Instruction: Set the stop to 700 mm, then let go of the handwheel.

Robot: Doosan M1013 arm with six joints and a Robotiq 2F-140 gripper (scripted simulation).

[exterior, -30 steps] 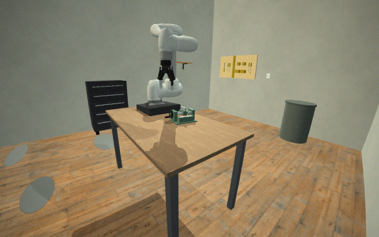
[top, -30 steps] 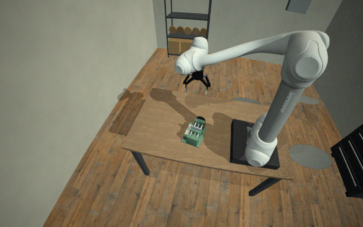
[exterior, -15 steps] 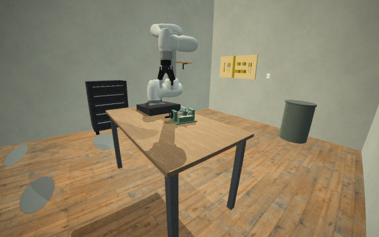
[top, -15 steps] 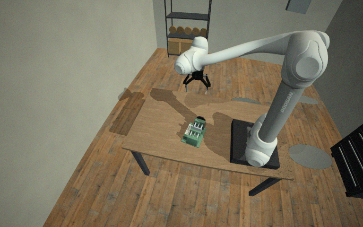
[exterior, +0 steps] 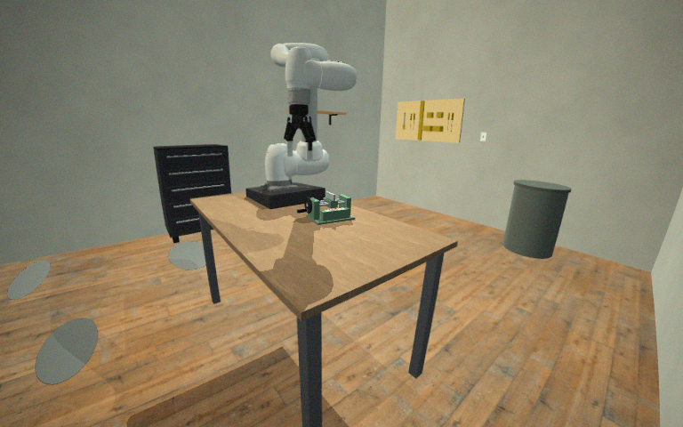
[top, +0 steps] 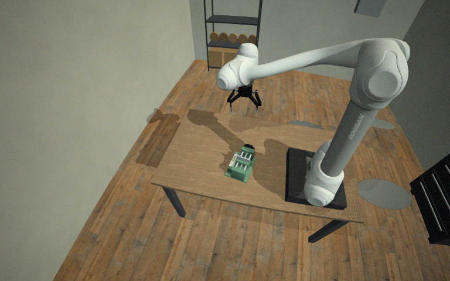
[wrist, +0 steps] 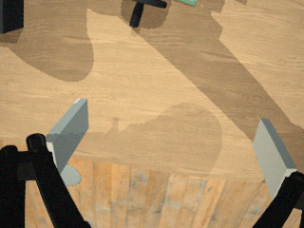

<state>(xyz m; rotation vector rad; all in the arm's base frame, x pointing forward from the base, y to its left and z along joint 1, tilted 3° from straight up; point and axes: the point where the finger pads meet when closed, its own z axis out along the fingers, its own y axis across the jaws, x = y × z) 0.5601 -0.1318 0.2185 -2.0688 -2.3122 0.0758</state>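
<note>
My gripper is now 27 cm above the black crank handle, 8 cm past it and 5 cm to the right of it. The rest, counted from my hand: green stop fixture (23 cm below, 20 cm to the left, 5 cm behind).
</note>
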